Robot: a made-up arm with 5 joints.
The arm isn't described. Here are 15 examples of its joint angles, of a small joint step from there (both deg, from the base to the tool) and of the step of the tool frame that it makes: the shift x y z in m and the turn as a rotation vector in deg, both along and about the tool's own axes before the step.
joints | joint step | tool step
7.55 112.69 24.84 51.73 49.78 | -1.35 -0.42 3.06 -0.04 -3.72 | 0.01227 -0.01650 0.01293 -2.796 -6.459 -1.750
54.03 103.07 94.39 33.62 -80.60 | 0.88 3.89 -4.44 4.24 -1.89 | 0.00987 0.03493 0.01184 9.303 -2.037 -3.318
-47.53 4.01 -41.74 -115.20 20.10 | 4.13 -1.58 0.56 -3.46 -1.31 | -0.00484 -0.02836 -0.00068 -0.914 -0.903 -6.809
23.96 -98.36 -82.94 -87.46 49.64 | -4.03 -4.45 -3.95 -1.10 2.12 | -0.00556 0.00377 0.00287 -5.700 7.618 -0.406
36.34 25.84 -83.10 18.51 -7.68 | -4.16 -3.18 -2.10 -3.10 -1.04 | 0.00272 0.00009 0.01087 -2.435 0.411 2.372
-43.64 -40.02 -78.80 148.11 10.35 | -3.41 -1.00 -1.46 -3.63 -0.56 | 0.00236 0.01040 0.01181 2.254 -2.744 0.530
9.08 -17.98 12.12 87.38 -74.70 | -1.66 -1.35 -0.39 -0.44 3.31 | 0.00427 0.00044 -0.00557 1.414 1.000 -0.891
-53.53 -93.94 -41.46 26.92 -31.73 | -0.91 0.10 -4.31 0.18 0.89 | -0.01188 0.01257 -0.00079 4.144 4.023 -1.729
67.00 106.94 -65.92 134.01 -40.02 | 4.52 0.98 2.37 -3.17 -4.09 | -0.00002 -0.01393 -0.00827 -2.187 -5.414 -2.335
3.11 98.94 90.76 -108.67 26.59 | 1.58 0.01 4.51 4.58 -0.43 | 0.00109 0.01347 -0.00337 2.012 1.170 3.628
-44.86 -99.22 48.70 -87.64 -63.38 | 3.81 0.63 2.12 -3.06 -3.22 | 0.00960 -0.00777 0.00101 -4.020 -4.436 -5.524
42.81 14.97 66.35 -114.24 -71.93 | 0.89 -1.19 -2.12 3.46 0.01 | 0.00949 0.00815 -0.00296 2.904 -0.998 2.818
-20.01 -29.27 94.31 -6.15 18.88 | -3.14 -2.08 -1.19 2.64 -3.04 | -0.00784 0.01713 -0.01146 1.986 0.935 0.746
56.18 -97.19 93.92 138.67 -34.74 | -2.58 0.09 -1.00 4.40 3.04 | 0.00961 0.02961 -0.00746 6.377 0.706 2.309
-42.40 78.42 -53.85 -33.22 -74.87 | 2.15 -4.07 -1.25 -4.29 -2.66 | -0.01072 -0.00084 0.00832 -1.180 0.528 -1.908
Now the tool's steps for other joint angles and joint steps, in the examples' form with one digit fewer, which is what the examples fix.
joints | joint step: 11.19 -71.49 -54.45 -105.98 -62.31 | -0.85 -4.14 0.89 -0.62 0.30
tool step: -0.0099 0.0112 0.0004 2.64 2.96 -1.01
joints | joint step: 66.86 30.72 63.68 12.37 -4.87 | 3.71 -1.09 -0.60 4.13 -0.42
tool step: -0.0180 0.0018 0.0028 -0.09 4.31 2.43
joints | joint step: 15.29 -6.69 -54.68 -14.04 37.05 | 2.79 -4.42 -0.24 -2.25 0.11
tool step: -0.0033 0.0081 -0.0034 4.97 -1.10 0.85
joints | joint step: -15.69 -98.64 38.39 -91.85 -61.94 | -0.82 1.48 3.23 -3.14 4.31
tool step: -0.0074 -0.0078 -0.0020 -1.56 2.29 -4.10
